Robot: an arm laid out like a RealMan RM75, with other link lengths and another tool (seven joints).
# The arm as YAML. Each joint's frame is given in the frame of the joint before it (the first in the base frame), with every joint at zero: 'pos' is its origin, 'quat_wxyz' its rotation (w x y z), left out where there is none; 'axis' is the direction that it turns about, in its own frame. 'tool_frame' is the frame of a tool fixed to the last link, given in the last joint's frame.
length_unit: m
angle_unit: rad
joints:
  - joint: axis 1
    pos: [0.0, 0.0, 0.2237]
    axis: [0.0, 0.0, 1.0]
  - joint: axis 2
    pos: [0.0, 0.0, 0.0]
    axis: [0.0, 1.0, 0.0]
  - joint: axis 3
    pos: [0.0, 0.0, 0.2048]
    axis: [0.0, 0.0, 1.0]
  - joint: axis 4
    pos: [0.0, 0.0, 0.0]
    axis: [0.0, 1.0, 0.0]
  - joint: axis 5
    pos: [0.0, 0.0, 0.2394]
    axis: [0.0, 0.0, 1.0]
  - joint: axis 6
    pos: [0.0, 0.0, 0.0]
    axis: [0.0, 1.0, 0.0]
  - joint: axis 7
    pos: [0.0, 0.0, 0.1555]
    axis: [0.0, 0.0, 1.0]
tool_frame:
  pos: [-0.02, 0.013, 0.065]
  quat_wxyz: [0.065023, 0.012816, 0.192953, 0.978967]
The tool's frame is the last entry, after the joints.
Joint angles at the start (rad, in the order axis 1, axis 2, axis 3, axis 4, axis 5, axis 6, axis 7): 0.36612, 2.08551, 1.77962, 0.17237, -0.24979, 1.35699, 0.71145
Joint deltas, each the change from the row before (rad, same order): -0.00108, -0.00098, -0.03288, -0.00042, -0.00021, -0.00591, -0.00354; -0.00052, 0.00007, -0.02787, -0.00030, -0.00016, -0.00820, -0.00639; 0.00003, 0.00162, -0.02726, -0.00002, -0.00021, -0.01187, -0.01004; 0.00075, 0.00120, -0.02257, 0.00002, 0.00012, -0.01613, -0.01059
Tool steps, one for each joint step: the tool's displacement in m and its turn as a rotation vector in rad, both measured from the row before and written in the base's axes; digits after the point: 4 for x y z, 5 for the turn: -0.0019, -0.0017, -0.0076, -0.02795, -0.01582, 0.00982; -0.0012, -0.0015, -0.0070, -0.02398, -0.01661, 0.00635; -0.0010, -0.0014, -0.0077, -0.02395, -0.01952, 0.00431; 0.0003, -0.0008, -0.0068, -0.02100, -0.02028, -0.00073
